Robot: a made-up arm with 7 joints.
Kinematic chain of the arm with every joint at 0, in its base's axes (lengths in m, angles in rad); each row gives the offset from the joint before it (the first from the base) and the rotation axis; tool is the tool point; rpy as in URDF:
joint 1: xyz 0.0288 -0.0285 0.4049 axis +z
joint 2: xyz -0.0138 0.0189 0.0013 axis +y
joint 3: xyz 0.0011 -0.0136 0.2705 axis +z
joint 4: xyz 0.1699 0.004 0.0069 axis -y
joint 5: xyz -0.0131 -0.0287 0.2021 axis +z
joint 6: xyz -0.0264 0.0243 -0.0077 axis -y
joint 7: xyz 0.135 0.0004 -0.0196 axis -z
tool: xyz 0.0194 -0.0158 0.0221 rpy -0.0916 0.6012 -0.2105
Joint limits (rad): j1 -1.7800..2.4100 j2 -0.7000..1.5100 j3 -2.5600..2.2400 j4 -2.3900..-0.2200 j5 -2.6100..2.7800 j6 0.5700..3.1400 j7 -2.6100..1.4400
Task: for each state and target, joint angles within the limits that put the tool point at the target. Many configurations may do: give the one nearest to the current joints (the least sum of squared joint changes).
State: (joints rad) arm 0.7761 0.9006 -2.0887 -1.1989 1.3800 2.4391 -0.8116
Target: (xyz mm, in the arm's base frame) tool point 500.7 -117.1 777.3
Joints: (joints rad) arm 0.8142 1.1888 -1.7321 -1.3728 1.4534 2.4820 -0.7992
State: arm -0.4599 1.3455 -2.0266 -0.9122 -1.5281 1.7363 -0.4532
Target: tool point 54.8 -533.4 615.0
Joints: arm -0.3090 1.4144 -2.0478 -1.6747 -1.7200 1.9696 -0.4834
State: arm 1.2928 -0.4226 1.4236 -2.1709 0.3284 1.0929 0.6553
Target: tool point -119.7 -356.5 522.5
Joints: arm 2.0183 0.2200 2.2400 -2.1937 0.5385 0.6219 0.6843
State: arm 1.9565 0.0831 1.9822 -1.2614 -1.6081 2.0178 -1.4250
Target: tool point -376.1 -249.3 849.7
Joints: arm 1.8184 0.2315 1.8748 -1.0875 -1.5771 1.9441 -1.4040
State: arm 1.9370 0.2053 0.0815 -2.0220 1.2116 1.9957 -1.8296
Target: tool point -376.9 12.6 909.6
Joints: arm 2.3847 -0.1586 0.6705 -1.3387 1.0178 1.8937 -1.7247
